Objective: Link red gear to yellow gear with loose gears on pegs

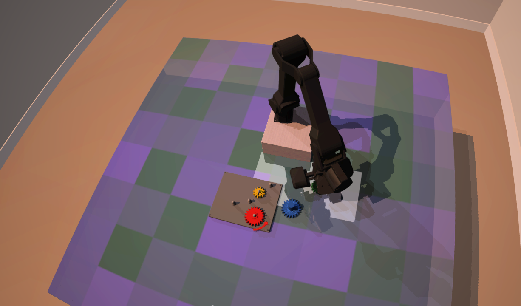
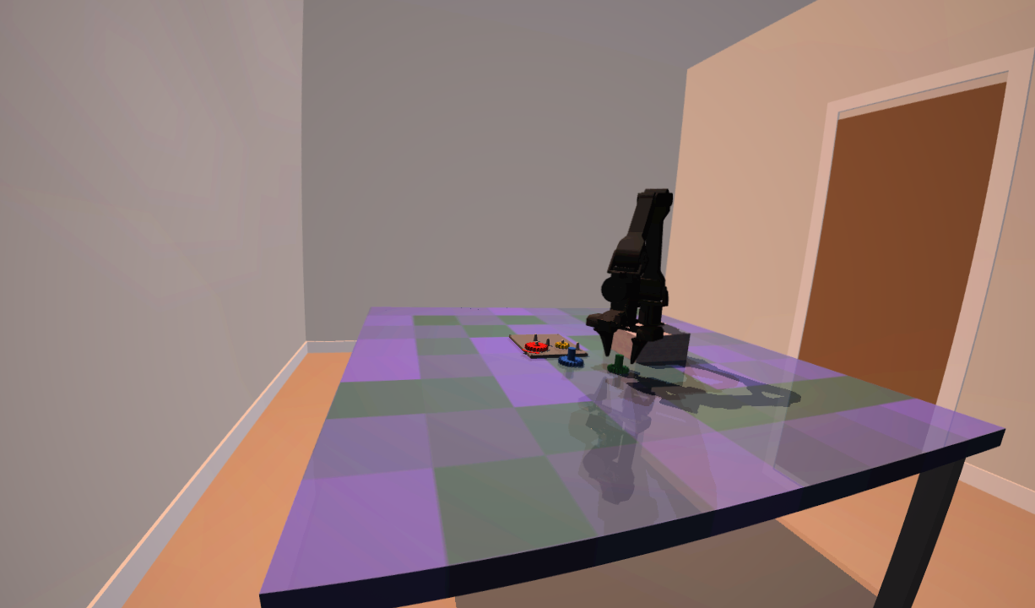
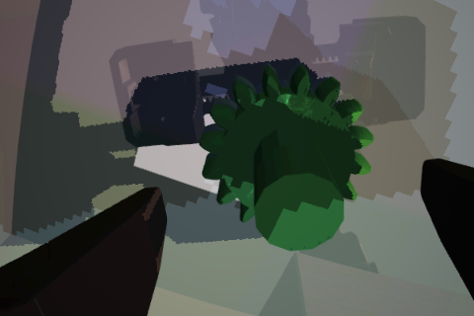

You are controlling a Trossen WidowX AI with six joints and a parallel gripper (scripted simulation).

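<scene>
Right now the small yellow gear is 20 cm to the right of my gripper tip, 4 cm ahead of it and 1 cm below it. The rest, counted from my gripper tip: red arrow (18 cm to the right, 16 cm ahead, 2 cm below); then green gear (1 cm below); then blue gear (9 cm to the right, 9 cm ahead, 1 cm below).
</scene>
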